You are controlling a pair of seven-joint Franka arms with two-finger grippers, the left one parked.
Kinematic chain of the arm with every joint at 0, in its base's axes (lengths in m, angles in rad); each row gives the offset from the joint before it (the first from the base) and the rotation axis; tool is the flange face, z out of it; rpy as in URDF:
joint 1: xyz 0 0 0.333 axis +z
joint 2: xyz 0 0 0 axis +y
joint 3: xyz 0 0 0.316 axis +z
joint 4: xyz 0.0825 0 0 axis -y
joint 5: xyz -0.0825 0 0.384 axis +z
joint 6: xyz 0 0 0 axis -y
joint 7: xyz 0.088 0 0 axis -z
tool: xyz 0 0 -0.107 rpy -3.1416 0 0
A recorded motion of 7 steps. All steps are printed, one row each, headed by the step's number.
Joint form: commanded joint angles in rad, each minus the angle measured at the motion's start. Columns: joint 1, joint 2, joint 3, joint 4, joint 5, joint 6, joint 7.
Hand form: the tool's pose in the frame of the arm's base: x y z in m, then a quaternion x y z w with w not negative. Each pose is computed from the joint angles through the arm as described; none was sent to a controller.
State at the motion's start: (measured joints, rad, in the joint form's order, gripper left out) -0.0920 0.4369 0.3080 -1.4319 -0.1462 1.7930 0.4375
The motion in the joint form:
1: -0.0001 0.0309 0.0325 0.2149 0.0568 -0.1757 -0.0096
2: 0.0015 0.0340 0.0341 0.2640 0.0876 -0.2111 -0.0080
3: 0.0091 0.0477 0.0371 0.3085 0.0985 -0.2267 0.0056
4: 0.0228 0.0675 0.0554 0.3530 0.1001 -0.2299 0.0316
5: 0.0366 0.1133 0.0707 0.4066 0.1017 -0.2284 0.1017
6: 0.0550 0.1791 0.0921 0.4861 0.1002 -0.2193 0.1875
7: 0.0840 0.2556 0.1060 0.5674 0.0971 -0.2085 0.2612
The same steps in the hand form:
1: 0.6758 0.1089 0.5164 -0.99408 0.10189 0.03040 0.02252
2: 0.6748 0.1104 0.5347 -0.99333 0.10396 0.03058 0.03941
3: 0.6768 0.1149 0.5453 -0.99259 0.10786 0.02615 0.04940
4: 0.6788 0.1299 0.5541 -0.99206 0.10863 0.01868 0.06053
5: 0.6871 0.1420 0.5496 -0.98803 0.13441 0.01986 0.07303
6: 0.6993 0.1565 0.5442 -0.98156 0.16664 0.01787 0.09197
7: 0.7122 0.1737 0.5303 -0.97494 0.19298 0.02070 0.10873

